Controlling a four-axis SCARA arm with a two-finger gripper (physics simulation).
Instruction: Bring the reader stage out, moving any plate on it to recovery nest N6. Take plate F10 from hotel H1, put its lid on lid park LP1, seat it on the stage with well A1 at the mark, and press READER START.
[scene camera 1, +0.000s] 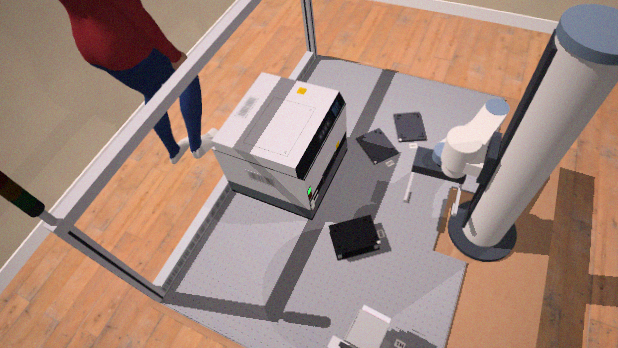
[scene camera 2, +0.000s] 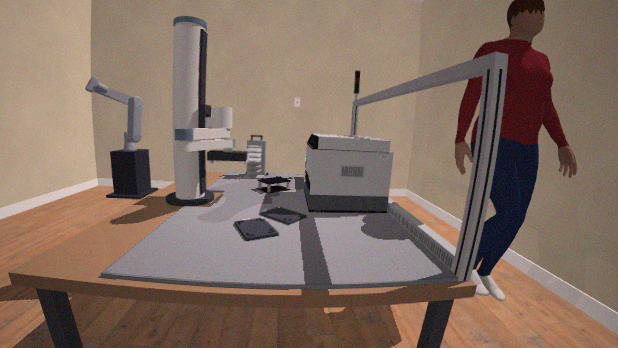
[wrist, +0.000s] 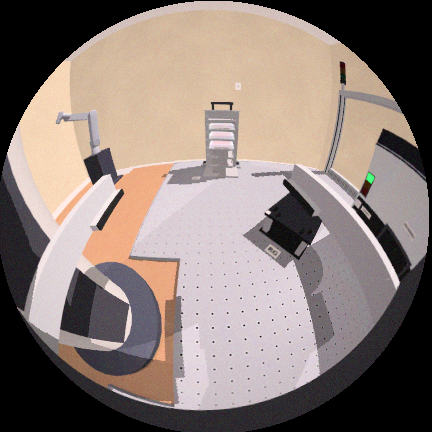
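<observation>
Scene camera 1 gives me my gripper (scene camera 1: 429, 208), which holds nothing, and with it a LP1 pad (scene camera 1: 377, 146). In the wrist view I find my gripper as well (wrist: 202, 172).
</observation>
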